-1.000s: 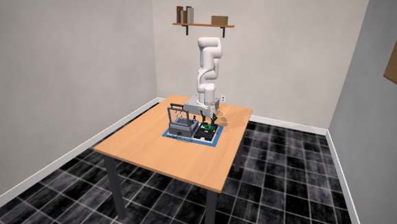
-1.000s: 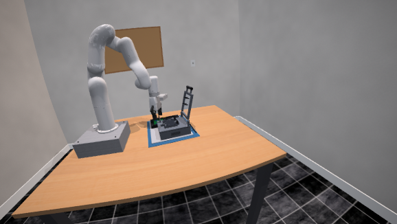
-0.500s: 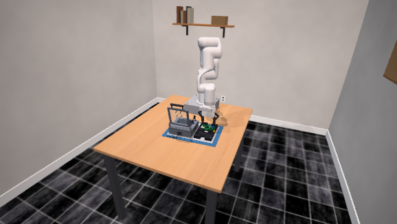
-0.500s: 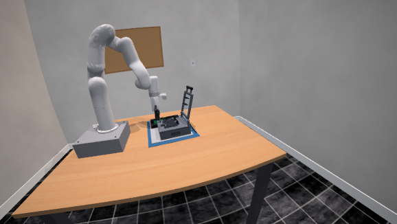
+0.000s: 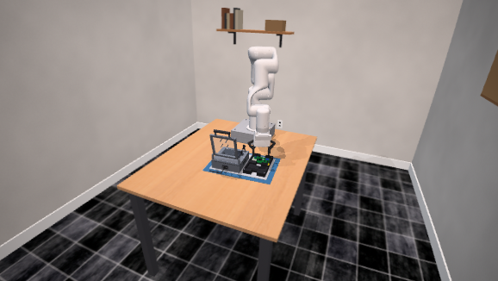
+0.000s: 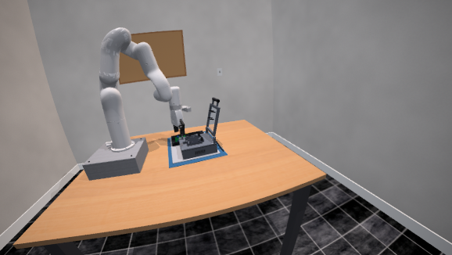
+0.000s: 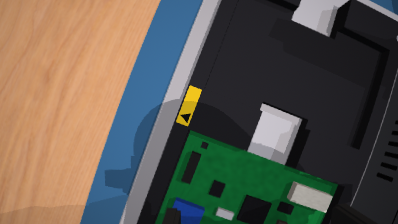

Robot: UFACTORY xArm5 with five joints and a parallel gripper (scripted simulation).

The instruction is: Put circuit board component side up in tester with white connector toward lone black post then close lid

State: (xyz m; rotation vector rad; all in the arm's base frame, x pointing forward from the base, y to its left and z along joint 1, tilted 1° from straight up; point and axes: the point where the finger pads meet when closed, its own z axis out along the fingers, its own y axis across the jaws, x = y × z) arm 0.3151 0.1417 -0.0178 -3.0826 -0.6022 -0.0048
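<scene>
The green circuit board is 40 mm below my hand. The rest, counted from my hand: clear-windowed lid: 190 mm ahead, 160 mm to the right, 120 mm above; then tester: 130 mm to the right, 100 mm ahead, 50 mm above.
</scene>
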